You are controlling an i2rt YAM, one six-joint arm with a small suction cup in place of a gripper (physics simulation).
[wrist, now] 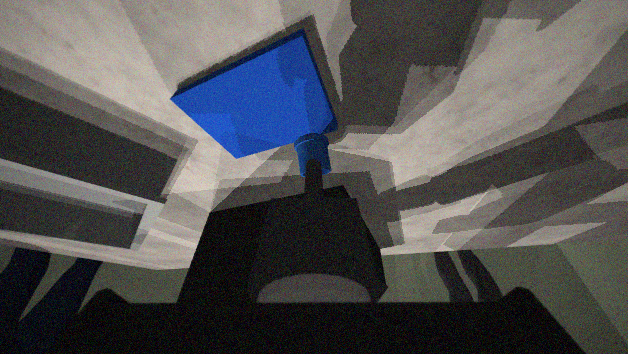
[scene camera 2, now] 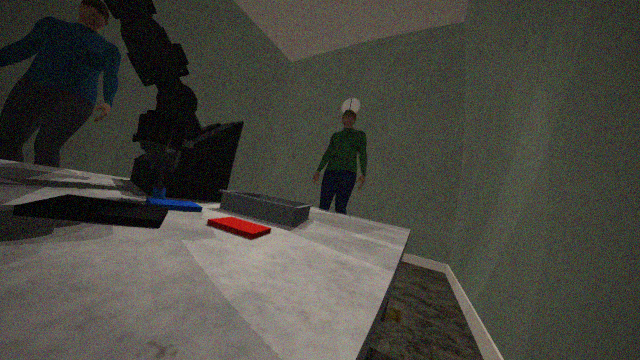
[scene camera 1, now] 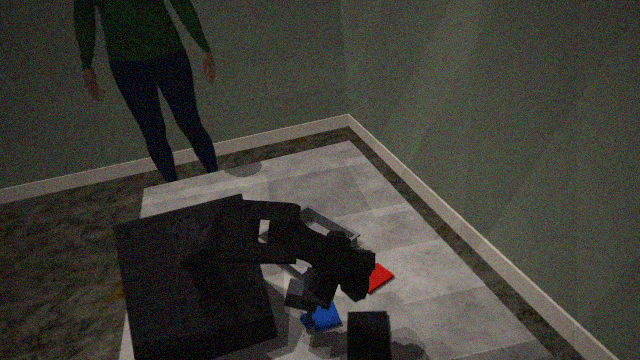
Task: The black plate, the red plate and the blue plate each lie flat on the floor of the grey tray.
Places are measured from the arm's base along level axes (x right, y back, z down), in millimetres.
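Where they show: hand, its tool point: (wrist: 313, 148) (scene camera 2: 158, 200) (scene camera 1: 305, 324); arm's base, origin of its link: (scene camera 2: 196, 135).
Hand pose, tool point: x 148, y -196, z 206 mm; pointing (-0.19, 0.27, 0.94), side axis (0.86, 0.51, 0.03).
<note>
Each offset is from my tool point to the centre of the thing.
The blue plate {dx -12, dy -53, dz -2 mm} (scene camera 1: 327, 317) (scene camera 2: 182, 205) (wrist: 250, 95) lies on the table beside the tray. My suction cup (scene camera 1: 306, 320) (scene camera 2: 159, 193) (wrist: 312, 150) is at the plate's edge near one corner and appears to touch it; the arm partly hides the contact. The red plate {dx -51, dy -224, dz -2 mm} (scene camera 1: 381, 277) (scene camera 2: 239, 227) lies flat on the table outside the tray. A larger dark slab {dx +107, dy -116, dz -2 mm} (scene camera 1: 369, 337) (scene camera 2: 95, 212), seemingly the black plate, lies on the table near the blue plate. The grey tray {dx -271, dy -118, dz -22 mm} (scene camera 1: 335, 225) (scene camera 2: 265, 209) stands behind the arm in scene camera 1, its floor mostly hidden.
The black base block (scene camera 1: 165, 280) (scene camera 2: 212, 160) stands at the table's rear. The arm (scene camera 1: 320, 250) (scene camera 2: 172, 105) reaches over the table and hides part of the tray and plates. People stand beyond the table.
</note>
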